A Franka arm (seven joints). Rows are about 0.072 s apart.
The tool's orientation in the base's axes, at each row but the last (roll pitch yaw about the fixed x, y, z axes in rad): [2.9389, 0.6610, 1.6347]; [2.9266, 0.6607, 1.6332]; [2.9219, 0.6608, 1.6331]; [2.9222, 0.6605, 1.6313]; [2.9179, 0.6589, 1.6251]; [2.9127, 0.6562, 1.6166]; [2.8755, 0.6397, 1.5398]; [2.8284, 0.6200, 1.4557]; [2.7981, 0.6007, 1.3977]
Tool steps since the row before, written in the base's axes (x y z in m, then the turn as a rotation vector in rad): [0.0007, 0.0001, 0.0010, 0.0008, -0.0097, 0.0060]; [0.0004, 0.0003, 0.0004, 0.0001, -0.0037, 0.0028]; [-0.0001, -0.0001, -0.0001, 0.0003, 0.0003, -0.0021]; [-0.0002, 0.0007, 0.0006, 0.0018, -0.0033, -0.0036]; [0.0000, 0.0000, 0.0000, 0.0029, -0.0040, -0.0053]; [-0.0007, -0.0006, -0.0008, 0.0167, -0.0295, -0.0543]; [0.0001, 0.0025, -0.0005, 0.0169, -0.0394, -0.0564]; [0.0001, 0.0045, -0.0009, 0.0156, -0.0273, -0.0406]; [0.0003, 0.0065, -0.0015, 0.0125, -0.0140, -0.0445]
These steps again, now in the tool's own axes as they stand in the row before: [-0.0006, 0.0009, -0.0007, -0.0114, -0.0001, 0.0012]; [0.0000, 0.0005, -0.0004, -0.0046, -0.0001, 0.0000]; [0.0000, -0.0001, 0.0001, 0.0015, 0.0000, 0.0015]; [0.0002, 0.0000, -0.0009, -0.0005, 0.0005, 0.0052]; [0.0000, 0.0000, 0.0000, 0.0000, 0.0011, 0.0072]; [0.0000, -0.0009, 0.0008, 0.0092, 0.0010, 0.0633]; [0.0023, 0.0003, -0.0010, 0.0025, -0.0005, 0.0708]; [0.0042, 0.0002, -0.0019, 0.0030, 0.0030, 0.0512]; [0.0062, 0.0000, -0.0025, 0.0156, -0.0007, 0.0457]
